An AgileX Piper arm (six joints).
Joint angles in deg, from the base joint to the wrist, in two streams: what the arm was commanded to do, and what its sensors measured. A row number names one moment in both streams.
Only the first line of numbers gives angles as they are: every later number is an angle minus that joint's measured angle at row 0.
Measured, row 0:
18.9 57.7 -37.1 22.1 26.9 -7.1
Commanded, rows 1 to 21:
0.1 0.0 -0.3 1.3 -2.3 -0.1
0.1 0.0 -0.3 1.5 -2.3 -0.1
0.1 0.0 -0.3 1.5 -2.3 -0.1
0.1 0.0 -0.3 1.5 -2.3 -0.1
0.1 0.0 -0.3 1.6 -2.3 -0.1
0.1 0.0 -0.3 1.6 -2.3 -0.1
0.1 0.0 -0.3 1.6 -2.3 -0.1
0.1 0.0 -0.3 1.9 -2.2 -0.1
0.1 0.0 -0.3 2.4 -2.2 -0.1
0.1 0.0 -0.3 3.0 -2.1 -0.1
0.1 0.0 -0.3 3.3 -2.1 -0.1
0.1 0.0 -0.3 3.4 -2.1 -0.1
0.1 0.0 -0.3 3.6 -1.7 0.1
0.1 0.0 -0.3 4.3 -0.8 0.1
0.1 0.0 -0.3 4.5 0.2 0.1
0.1 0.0 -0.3 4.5 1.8 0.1
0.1 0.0 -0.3 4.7 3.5 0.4
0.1 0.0 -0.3 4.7 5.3 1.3
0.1 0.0 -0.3 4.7 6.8 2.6
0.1 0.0 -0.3 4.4 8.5 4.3
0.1 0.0 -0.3 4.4 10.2 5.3
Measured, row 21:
0.0 0.0 0.0 4.4 4.2 1.6
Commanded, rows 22 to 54:
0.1 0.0 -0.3 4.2 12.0 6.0
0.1 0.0 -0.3 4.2 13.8 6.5
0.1 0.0 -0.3 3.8 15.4 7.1
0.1 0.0 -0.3 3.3 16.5 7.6
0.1 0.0 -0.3 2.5 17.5 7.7
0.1 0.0 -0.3 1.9 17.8 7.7
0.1 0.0 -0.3 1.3 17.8 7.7
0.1 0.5 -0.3 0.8 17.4 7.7
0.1 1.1 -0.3 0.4 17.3 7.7
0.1 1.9 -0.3 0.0 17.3 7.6
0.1 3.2 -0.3 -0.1 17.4 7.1
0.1 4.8 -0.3 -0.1 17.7 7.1
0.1 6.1 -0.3 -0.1 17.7 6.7
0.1 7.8 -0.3 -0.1 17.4 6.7
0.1 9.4 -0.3 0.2 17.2 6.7
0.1 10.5 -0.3 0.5 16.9 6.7
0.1 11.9 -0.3 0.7 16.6 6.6
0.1 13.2 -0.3 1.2 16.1 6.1
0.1 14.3 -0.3 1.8 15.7 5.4
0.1 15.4 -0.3 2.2 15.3 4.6
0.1 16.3 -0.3 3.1 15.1 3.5
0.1 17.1 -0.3 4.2 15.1 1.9
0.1 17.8 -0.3 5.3 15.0 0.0
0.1 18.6 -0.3 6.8 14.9 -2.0
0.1 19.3 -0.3 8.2 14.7 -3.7
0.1 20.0 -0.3 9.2 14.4 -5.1
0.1 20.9 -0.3 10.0 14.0 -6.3
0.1 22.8 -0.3 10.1 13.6 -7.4
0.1 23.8 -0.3 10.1 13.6 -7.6
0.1 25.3 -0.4 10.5 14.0 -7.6
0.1 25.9 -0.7 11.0 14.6 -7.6
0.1 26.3 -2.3 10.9 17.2 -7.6
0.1 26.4 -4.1 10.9 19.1 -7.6
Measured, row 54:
0.0 25.8 -0.5 10.2 15.1 -6.8
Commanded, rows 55 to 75:
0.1 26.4 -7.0 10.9 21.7 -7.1
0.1 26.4 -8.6 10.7 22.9 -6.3
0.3 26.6 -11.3 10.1 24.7 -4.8
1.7 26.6 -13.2 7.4 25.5 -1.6
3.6 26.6 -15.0 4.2 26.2 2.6
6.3 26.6 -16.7 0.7 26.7 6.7
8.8 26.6 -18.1 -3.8 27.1 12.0
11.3 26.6 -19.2 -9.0 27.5 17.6
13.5 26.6 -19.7 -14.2 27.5 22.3
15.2 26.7 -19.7 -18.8 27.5 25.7
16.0 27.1 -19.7 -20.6 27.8 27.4
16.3 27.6 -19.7 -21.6 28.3 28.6
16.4 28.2 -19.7 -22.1 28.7 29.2
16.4 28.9 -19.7 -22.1 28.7 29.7
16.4 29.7 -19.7 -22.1 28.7 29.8
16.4 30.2 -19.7 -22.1 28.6 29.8
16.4 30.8 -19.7 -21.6 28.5 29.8
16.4 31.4 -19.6 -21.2 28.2 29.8
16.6 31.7 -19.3 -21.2 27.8 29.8
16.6 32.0 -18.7 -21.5 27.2 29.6
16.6 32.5 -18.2 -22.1 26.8 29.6
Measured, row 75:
16.4 31.3 -19.4 -20.8 28.3 29.4
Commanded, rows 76 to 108:
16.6 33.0 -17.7 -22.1 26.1 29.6
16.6 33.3 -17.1 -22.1 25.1 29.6
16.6 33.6 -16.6 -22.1 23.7 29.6
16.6 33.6 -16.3 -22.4 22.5 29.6
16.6 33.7 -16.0 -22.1 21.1 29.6
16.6 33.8 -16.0 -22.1 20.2 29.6
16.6 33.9 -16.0 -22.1 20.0 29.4
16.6 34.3 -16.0 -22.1 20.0 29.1
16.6 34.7 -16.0 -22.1 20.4 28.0
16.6 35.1 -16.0 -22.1 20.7 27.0
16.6 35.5 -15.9 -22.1 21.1 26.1
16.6 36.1 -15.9 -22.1 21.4 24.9
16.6 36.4 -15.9 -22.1 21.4 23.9
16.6 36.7 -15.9 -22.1 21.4 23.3
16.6 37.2 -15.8 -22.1 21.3 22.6
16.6 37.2 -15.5 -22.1 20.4 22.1
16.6 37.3 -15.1 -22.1 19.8 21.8
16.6 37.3 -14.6 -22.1 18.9 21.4
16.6 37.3 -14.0 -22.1 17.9 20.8
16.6 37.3 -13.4 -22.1 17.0 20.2
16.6 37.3 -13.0 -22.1 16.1 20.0
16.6 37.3 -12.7 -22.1 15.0 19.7
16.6 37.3 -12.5 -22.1 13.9 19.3
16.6 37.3 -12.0 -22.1 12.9 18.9
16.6 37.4 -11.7 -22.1 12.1 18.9
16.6 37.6 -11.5 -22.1 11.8 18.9
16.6 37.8 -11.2 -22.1 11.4 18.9
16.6 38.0 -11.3 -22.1 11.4 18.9
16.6 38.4 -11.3 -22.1 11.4 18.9
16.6 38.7 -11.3 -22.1 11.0 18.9
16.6 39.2 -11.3 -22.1 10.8 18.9
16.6 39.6 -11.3 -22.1 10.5 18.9
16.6 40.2 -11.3 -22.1 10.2 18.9
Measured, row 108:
16.4 38.8 -11.5 -21.5 11.7 19.3
